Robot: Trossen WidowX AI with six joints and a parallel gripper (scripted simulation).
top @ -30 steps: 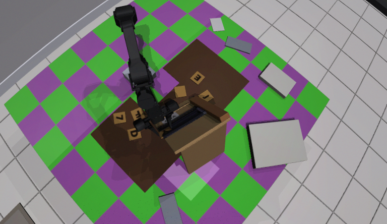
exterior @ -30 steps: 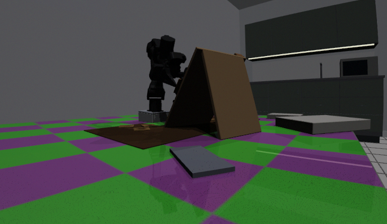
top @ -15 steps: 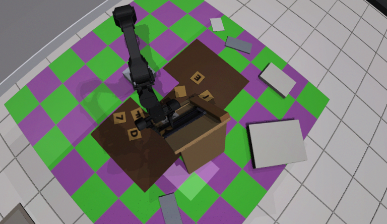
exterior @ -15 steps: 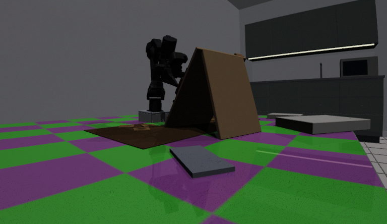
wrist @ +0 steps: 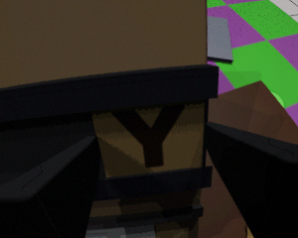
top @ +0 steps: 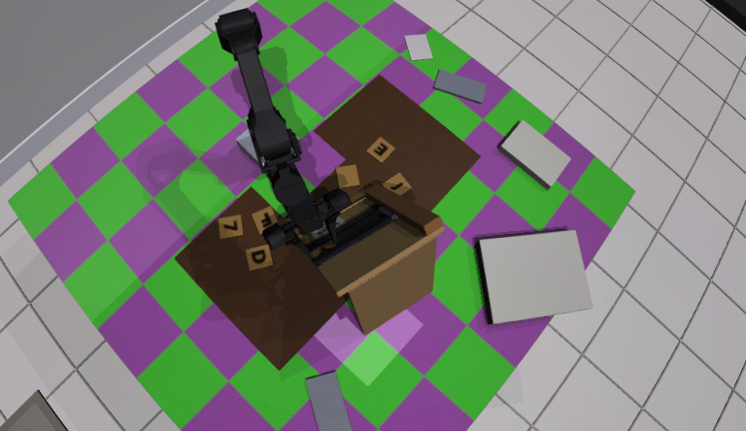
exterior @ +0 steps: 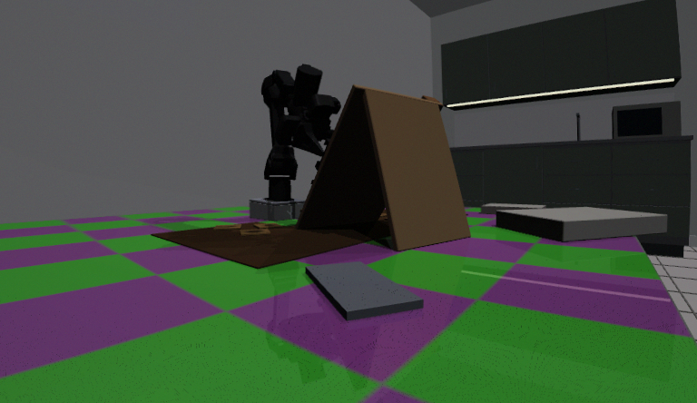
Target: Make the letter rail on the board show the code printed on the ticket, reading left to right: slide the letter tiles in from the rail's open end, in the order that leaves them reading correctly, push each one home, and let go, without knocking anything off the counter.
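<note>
Now: the white ticket 50 mm behind my gripper tip, 60 mm to the left of it and 80 mm below it. Round my gripper tip: brown mat (130 mm behind, 130 mm to the left, 160 mm below); letter tile (right at my gripper tip); pale card (260 mm behind, 690 mm to the left, 160 mm below).
</note>
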